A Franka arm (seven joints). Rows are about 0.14 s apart.
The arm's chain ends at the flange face. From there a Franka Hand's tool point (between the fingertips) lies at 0.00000 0.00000 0.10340 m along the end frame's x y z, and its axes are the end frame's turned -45 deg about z.
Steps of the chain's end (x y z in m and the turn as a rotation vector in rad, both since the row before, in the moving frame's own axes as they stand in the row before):
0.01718, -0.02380, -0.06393, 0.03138, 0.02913, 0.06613
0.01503, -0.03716, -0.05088, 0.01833, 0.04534, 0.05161
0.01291, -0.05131, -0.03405, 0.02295, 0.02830, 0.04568
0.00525, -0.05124, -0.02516, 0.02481, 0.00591, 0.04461
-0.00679, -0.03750, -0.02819, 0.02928, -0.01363, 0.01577
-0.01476, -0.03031, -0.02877, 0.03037, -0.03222, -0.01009
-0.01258, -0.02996, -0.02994, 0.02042, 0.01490, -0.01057
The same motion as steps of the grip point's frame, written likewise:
0.03340, -0.00470, -0.06402, 0.00159, 0.04279, 0.06613
0.04150, -0.01356, -0.05100, -0.01910, 0.04502, 0.05161
0.04915, -0.02668, -0.03412, -0.00378, 0.03624, 0.04568
0.04222, -0.03385, -0.02519, 0.01336, 0.02172, 0.04461
0.02288, -0.03445, -0.02824, 0.03034, 0.01107, 0.01577
0.01084, -0.03644, -0.02887, 0.04426, -0.00131, -0.01009
0.01487, -0.03050, -0.02997, 0.00390, 0.02498, -0.01057

